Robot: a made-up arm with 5 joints. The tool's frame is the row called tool. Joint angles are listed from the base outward.
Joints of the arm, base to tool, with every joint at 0 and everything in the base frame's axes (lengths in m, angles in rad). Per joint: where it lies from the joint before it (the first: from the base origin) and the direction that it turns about. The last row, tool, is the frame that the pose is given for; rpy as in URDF.
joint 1: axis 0 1 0 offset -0.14 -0.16 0.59
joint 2: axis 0 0 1 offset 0.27 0.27 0
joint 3: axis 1 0 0 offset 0.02 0.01 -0.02
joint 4: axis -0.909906 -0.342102 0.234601 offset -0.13 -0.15 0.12
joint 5: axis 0 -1 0 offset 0.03 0 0.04
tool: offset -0.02 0.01 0.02 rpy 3.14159 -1.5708 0
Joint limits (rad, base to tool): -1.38..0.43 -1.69..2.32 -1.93..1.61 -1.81..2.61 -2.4..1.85
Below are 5 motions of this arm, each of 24 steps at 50 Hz.
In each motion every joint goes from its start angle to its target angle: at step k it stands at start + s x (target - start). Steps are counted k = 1, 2, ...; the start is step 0. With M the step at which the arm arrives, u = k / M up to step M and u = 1 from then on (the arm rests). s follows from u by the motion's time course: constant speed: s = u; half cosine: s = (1 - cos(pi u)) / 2; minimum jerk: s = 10 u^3 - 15 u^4 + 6 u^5.
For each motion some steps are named. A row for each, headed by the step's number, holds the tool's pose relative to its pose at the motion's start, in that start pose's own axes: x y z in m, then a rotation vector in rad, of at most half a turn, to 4 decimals.
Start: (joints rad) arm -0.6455 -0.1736 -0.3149 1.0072 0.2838
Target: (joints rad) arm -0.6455 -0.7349 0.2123 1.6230 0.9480
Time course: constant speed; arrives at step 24
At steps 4, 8, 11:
4: -0.0023 -0.0098 -0.0103 -0.0302 0.0609 -0.0332
8: -0.0029 -0.0215 -0.0205 -0.0566 0.1197 -0.0735
11: -0.0023 -0.0313 -0.0277 -0.0731 0.1622 -0.1081

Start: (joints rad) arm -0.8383 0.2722 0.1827 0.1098 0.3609
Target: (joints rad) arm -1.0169 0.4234 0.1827 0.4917 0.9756
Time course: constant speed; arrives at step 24
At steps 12, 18, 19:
12: 0.0091 -0.0037 -0.0011 0.2056 0.4557 -0.1137
18: 0.0129 -0.0043 -0.0004 0.3207 0.6847 -0.1517
19: 0.0135 -0.0043 -0.0002 0.3408 0.7228 -0.1568

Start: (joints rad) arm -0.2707 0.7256 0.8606 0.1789 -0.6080
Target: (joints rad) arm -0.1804 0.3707 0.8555 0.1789 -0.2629
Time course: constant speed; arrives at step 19
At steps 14, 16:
14: -0.0619 -0.0155 -0.0308 -0.2054 0.3791 0.1228
16: -0.0707 -0.0192 -0.0341 -0.2385 0.4321 0.1354

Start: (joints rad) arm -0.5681 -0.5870 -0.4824 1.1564 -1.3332
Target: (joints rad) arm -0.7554 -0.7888 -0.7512 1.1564 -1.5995
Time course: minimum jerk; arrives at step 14
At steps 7, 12, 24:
7: 0.0109 0.0177 -0.0212 -0.1020 -0.2402 0.0119
12: 0.0220 0.0355 -0.0368 -0.1815 -0.4758 0.0247
24: 0.0225 0.0364 -0.0375 -0.1849 -0.4874 0.0253

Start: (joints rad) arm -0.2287 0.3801 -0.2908 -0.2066 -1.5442
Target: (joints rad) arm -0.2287 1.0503 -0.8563 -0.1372 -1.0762
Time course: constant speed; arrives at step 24
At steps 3, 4, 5, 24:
3: 0.0038 -0.0111 -0.0087 -0.0784 0.0772 -0.0848
4: 0.0045 -0.0149 -0.0113 -0.1033 0.1042 -0.1140
5: 0.0050 -0.0188 -0.0138 -0.1275 0.1319 -0.1435
24: -0.0357 -0.0804 -0.0281 -0.4582 0.7606 -0.7651

